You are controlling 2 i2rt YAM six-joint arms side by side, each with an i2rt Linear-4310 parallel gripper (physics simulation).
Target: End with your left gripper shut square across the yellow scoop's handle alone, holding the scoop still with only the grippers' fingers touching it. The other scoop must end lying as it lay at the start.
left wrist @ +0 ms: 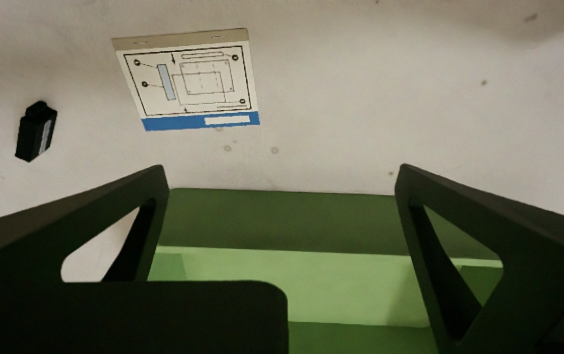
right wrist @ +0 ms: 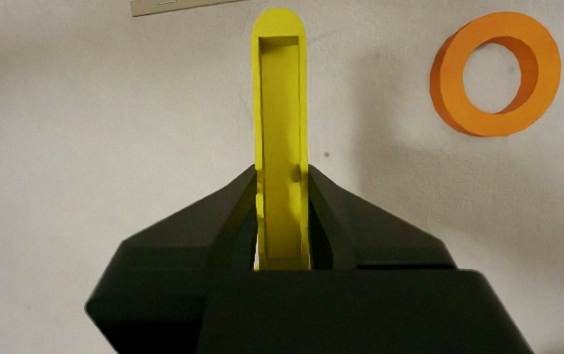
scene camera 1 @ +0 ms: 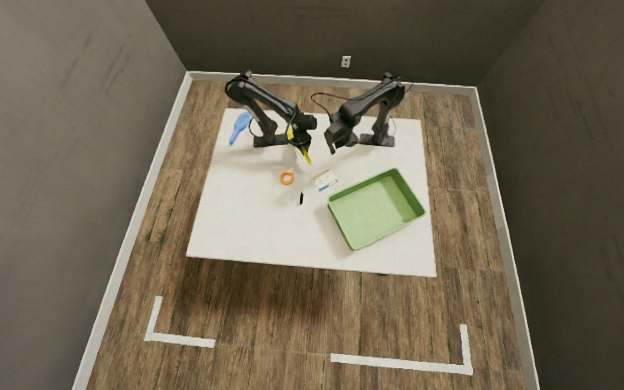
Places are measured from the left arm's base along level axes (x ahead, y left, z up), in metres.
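Pixels of known places: left gripper, fingertip midpoint: (left wrist: 281, 177) (scene camera 1: 340, 150); right gripper, fingertip midpoint: (right wrist: 282, 176) (scene camera 1: 305, 154); left arm's base, link origin: (scene camera 1: 377, 140); right arm's base, link origin: (scene camera 1: 271, 140).
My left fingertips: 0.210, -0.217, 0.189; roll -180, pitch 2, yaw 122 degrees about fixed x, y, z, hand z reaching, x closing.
Ahead of a thing's pixels: the offset from my left fingertips to its top centre, as dx, dy, dz. Level surfaces: height alone.
The yellow scoop @(-0.080, -0.208, -0.073) (scene camera 1: 307, 156) (right wrist: 280, 110) is in my right gripper (scene camera 1: 304, 149) (right wrist: 282, 176), which is shut across its handle. The handle's free end points away from the palm in the right wrist view; the scoop's other end is mostly hidden behind the gripper and arm. It appears raised above the table. My left gripper (scene camera 1: 332, 149) (left wrist: 281, 177) is open and empty, a little to the right of the scoop in scene camera 1, apart from it. The blue scoop @(-0.212, -0.597, -0.153) (scene camera 1: 241, 126) lies at the table's back left, partly behind the right arm.
An orange ring @(+0.084, -0.266, -0.175) (scene camera 1: 286, 178) (right wrist: 450, 75), a white card with a blue strip @(+0.074, -0.063, -0.187) (scene camera 1: 325, 180) (left wrist: 200, 80) and a small black object @(+0.194, -0.170, -0.156) (scene camera 1: 301, 198) (left wrist: 36, 132) lie near the middle of the white table @(dz -0.189) (scene camera 1: 250, 225). A green bin @(+0.223, +0.194, -0.091) (scene camera 1: 376, 210) (left wrist: 285, 217) stands at the right.
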